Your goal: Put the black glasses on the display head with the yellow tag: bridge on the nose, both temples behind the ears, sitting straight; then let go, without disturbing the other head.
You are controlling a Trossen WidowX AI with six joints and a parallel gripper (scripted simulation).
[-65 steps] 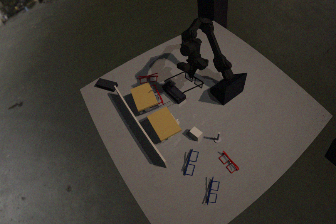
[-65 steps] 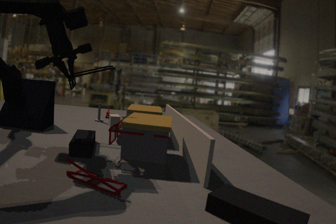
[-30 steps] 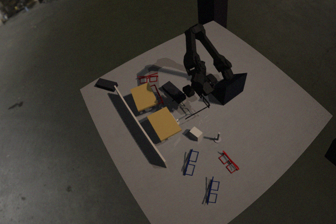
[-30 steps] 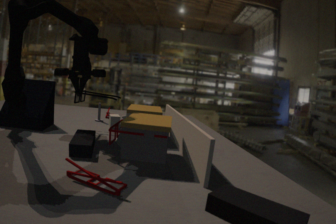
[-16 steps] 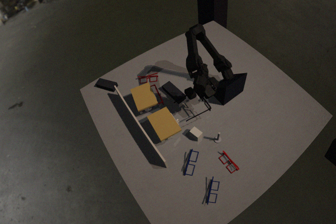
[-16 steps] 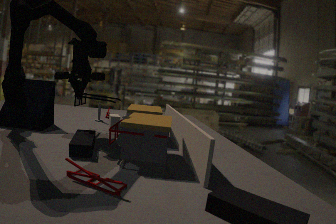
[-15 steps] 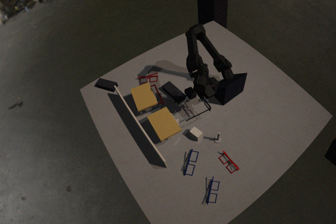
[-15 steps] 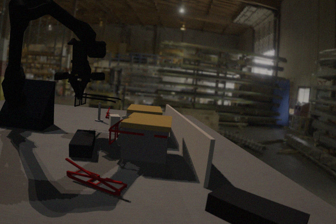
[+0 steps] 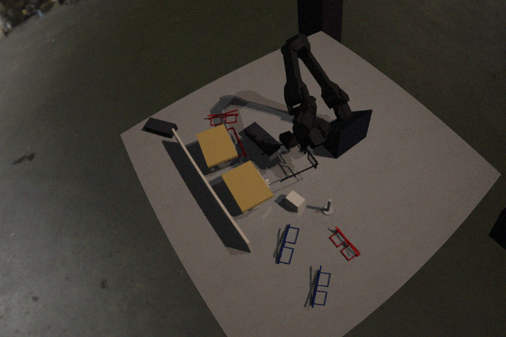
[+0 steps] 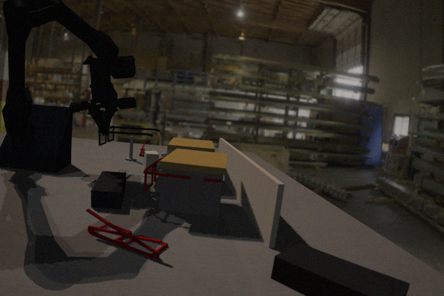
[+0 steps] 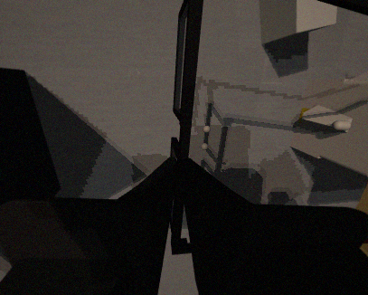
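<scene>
Now: gripper tip 22 cm short of the display head, 5 cm above it and 3 cm to the left of it. From my gripper tip the other things lie so: grey post stand: 21 cm to the left, 8 cm below, 7 cm ahead; then white block: 14 cm ahead, 10 cm to the left, 8 cm below; then white board: 34 cm ahead, 16 cm to the right, 5 cm below.
</scene>
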